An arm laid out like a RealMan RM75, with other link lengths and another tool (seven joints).
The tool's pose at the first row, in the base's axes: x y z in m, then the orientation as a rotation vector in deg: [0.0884 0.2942 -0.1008 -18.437 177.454 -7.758]
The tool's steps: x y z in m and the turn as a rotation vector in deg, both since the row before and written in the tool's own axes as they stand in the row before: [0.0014 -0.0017 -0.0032 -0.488 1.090 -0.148]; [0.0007 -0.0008 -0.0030 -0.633 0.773 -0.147]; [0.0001 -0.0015 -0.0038 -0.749 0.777 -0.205]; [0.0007 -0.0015 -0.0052 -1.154 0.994 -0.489]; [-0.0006 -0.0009 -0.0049 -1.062 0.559 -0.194]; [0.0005 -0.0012 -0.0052 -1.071 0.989 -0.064]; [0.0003 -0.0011 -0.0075 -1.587 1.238 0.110]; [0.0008 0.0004 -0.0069 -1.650 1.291 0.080]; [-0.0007 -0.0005 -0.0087 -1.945 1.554 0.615]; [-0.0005 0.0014 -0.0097 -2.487 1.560 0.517]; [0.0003 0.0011 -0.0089 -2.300 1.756 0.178]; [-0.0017 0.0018 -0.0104 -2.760 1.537 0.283]
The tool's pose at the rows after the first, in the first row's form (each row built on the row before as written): [0.0873 0.2925 -0.0975 -18.718 178.594 -7.225]; [0.0867 0.2918 -0.0944 18.871 -178.334 6.355]; [0.0869 0.2906 -0.0905 19.050 -177.486 5.290]; [0.0866 0.2893 -0.0852 19.616 -176.333 3.636]; [0.0876 0.2888 -0.0803 19.786 -175.658 2.083]; [0.0877 0.2877 -0.0751 19.701 -174.569 0.606]; [0.0882 0.2867 -0.0676 19.287 -173.193 -1.581]; [0.0880 0.2869 -0.0606 18.908 -171.725 -3.821]; [0.0899 0.2863 -0.0521 17.686 -170.000 -6.361]; [0.0917 0.2872 -0.0425 16.553 -168.122 -9.656]; [0.0930 0.2874 -0.0336 15.954 -165.991 -12.622]; [0.0967 0.2882 -0.0236 15.120 -163.934 -16.208]
